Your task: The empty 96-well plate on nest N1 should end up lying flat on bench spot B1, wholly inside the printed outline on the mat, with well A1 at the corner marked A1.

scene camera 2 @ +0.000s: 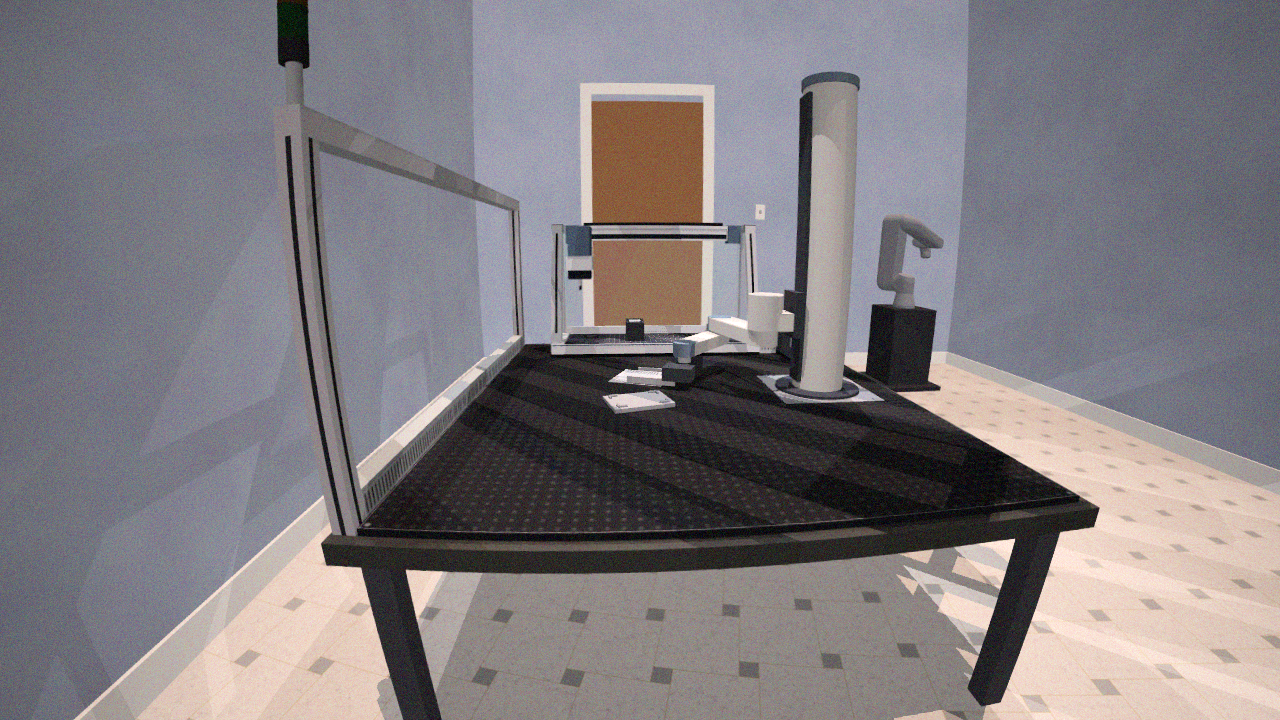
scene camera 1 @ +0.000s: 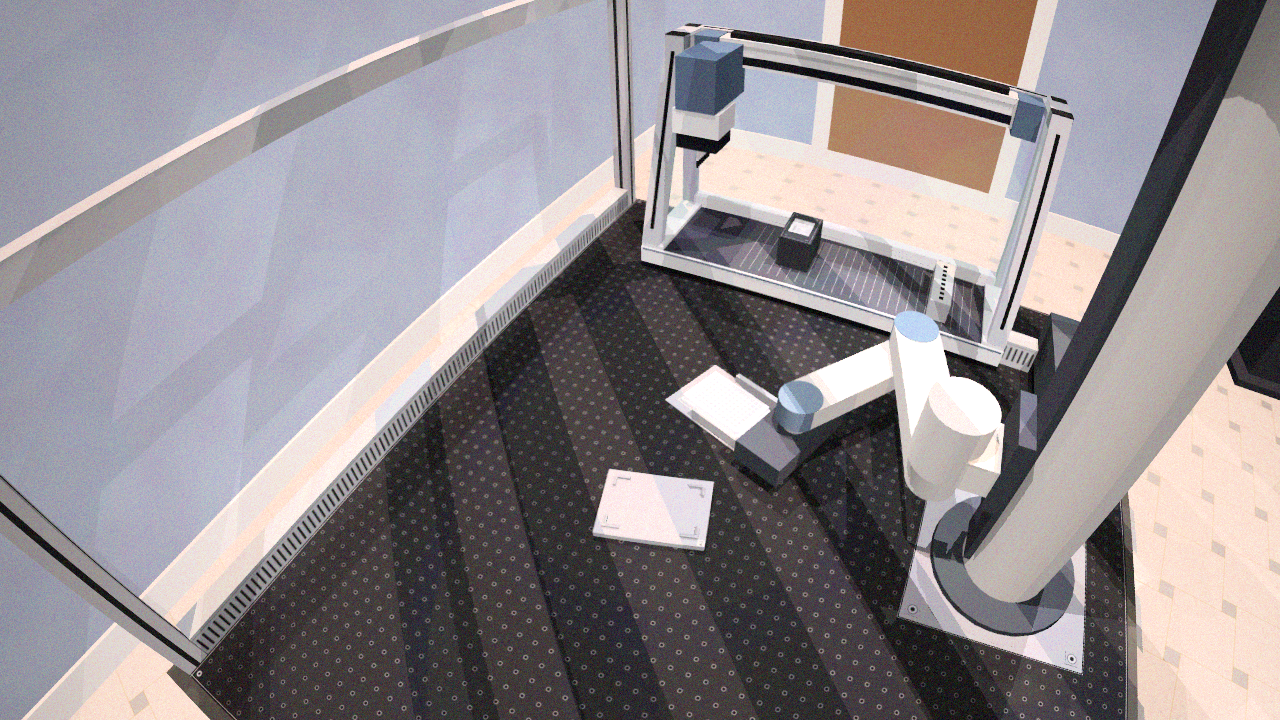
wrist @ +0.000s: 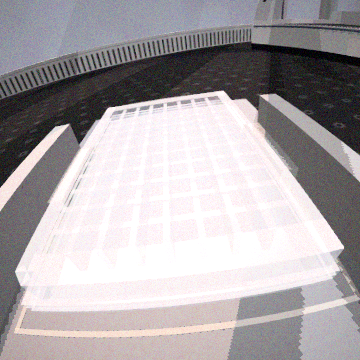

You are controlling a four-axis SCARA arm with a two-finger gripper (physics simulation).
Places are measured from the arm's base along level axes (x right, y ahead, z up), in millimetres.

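Pixels of known places: gripper, fingertip midpoint: (scene camera 2: 633, 374) (scene camera 1: 715, 394) (wrist: 165, 124); arm's base at its link origin: (scene camera 2: 816, 391) (scene camera 1: 1000, 566).
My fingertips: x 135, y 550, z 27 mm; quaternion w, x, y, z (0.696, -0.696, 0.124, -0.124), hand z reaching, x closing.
Note:
Ahead of a thing's pixels: the offset from my fingertips to its top centre. "spot": to the spot under its first point.
The clear-white 96-well plate {dx -8, dy -22, dz +3 mm} (scene camera 1: 723, 401) (wrist: 170, 190) is level between the two fingers of my gripper (wrist: 165, 124). It is over the pale mat of spot B1 {spot: dx -33, dy +53, dz -12 mm} (scene camera 1: 679, 402) (scene camera 2: 618, 379) (wrist: 125, 347), very low; whether it touches cannot be told. My gripper is shut on the plate's long sides. The printed outline {spot: dx -45, dy -83, dz -12 mm} (wrist: 125, 334) shows past the plate's near edge in the wrist view; the plate hides most of it. The A1 marks cannot be read. Nest N1 {dx -252, dy -6, dz +4 mm} (scene camera 1: 656, 510) (scene camera 2: 637, 401), a white base with corner guides, stands without a plate nearby.
A gantry frame {spot: dx +316, dy -81, dz +27 mm} (scene camera 1: 810, 295) (scene camera 2: 626, 350) with a black block {spot: dx +381, dy -30, dz +105 mm} (scene camera 1: 799, 241) on its deck stands behind. A clear screen with a slotted lower rail {spot: dx -228, dy +454, dz -4 mm} (scene camera 1: 429, 398) runs along the left. The arm's column (scene camera 1: 1136, 295) (scene camera 2: 827, 232) stands at the right on a base plate {dx -135, dy -550, dz -13 mm} (scene camera 1: 993, 640).

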